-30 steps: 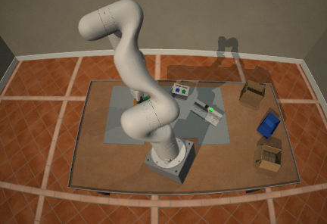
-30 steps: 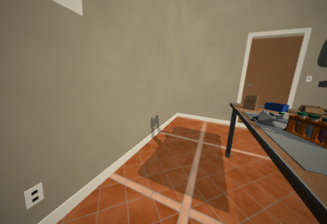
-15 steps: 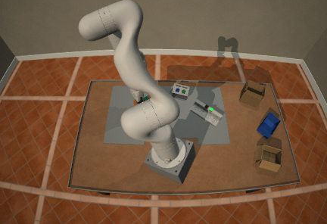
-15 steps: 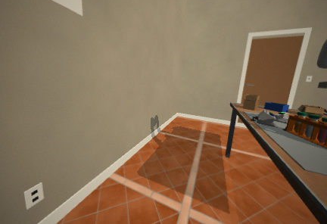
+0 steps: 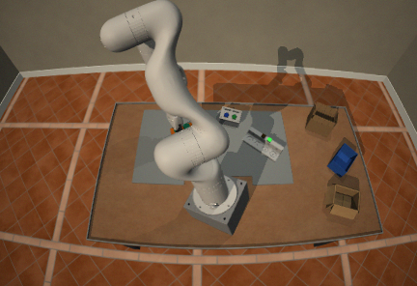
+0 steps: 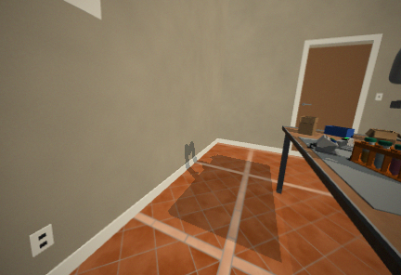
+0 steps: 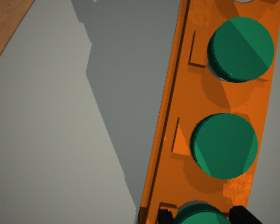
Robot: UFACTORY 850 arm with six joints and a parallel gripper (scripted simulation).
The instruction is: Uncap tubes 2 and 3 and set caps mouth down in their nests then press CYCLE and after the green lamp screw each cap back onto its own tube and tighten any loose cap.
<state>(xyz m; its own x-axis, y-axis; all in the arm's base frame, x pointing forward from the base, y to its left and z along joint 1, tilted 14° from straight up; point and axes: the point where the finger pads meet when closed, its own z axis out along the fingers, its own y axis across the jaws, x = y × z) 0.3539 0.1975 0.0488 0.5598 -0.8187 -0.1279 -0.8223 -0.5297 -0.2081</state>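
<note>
Now: the green ready key 13 cm ahead of my hand, 30 cm to the right of it and 6 cm below it. The rest, counted from my hand: blue bin (11 cm behind, 94 cm to the right, 11 cm below); blue cycle key (14 cm ahead, 26 cm to the right, 6 cm below); key housing (15 cm ahead, 28 cm to the right, 7 cm below).
</note>
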